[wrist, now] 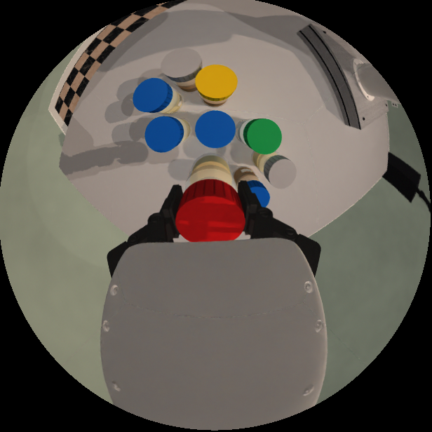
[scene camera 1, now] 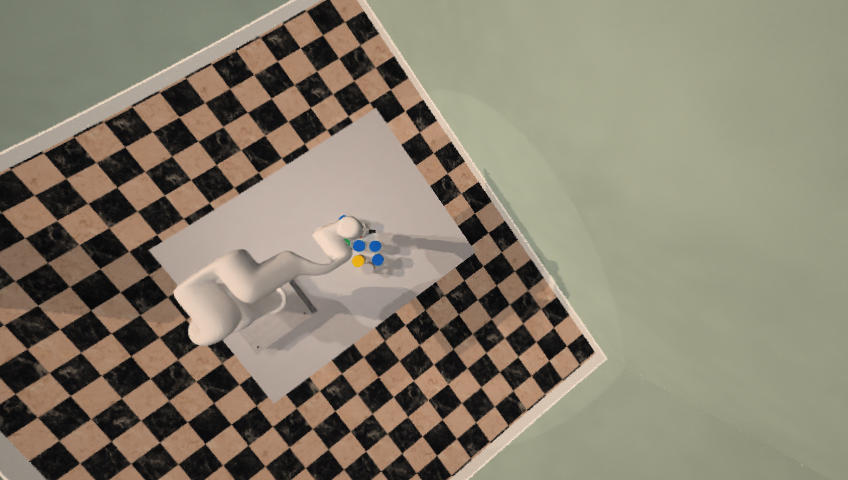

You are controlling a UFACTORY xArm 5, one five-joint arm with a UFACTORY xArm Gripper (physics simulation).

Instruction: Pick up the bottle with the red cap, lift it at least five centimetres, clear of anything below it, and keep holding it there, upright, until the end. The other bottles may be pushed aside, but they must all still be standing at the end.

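Pixels of known places: arm's base, origin of its link: (scene camera 1: pixel 272 299).
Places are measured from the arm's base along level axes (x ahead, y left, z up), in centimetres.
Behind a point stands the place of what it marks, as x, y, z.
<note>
My gripper (wrist: pixel 210 194) is shut on the red-capped bottle (wrist: pixel 210 217) in the wrist view, one black finger on each side of the cap. The bottle looks upright and raised well above the table. Its pale body shows beyond the cap; its base is partly hidden. In the scene view the arm's wrist hides the bottle, and part of the gripper (scene camera 1: pixel 371 230) @(50.3, 1.1, 11.1) shows. The other bottles look upright: blue-capped ones (wrist: pixel 215 129) (wrist: pixel 164 134) (wrist: pixel 152 95) (wrist: pixel 259 194), a yellow-capped one (wrist: pixel 216 81) (scene camera 1: pixel 357 261) @(41.3, -8.6, 3.8), a green-capped one (wrist: pixel 263 136) and grey-capped ones (wrist: pixel 181 65) (wrist: pixel 280 171).
The grey table top (scene camera 1: pixel 321 172) @(51.9, 37.7, -6.8) lies under the bottles, with the checkered floor (scene camera 1: pixel 428 410) around it. The arm's base plate (scene camera 1: pixel 267 333) @(-10.3, -11.3, 0.4) and a dark rail (scene camera 1: pixel 304 297) @(10.2, -7.8, -3.8) (wrist: pixel 332 75) are on the table. One blue-capped bottle (scene camera 1: pixel 342 218) is partly hidden under the arm's wrist in the scene view.
</note>
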